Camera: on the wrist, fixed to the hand. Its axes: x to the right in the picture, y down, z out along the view.
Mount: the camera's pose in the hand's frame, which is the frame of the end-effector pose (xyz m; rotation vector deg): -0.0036 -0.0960 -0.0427 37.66 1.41 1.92
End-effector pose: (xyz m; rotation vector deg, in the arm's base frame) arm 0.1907 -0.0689 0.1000 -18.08 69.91 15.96
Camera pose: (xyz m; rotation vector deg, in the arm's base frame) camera 0.1884 -0.1740 0.0985 15.57 72.91 -6.07
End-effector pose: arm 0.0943 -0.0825 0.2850 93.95 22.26 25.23
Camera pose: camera 0.0702 -0.0367 0.1935 130.68 32.28 21.62
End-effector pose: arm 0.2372 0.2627 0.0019 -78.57 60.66 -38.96
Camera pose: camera 0.2158 0.2347 0.1009 -44.40 44.24 -52.71
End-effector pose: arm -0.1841 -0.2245 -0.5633 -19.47 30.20 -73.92
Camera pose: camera -0.2865 -0.2431 -0.5484 13.30 6.14 -77.89
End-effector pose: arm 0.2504 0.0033 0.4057 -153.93 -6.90 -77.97
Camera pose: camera 0.2019 0.0918 0.4353 -120.85 -24.83 -62.65
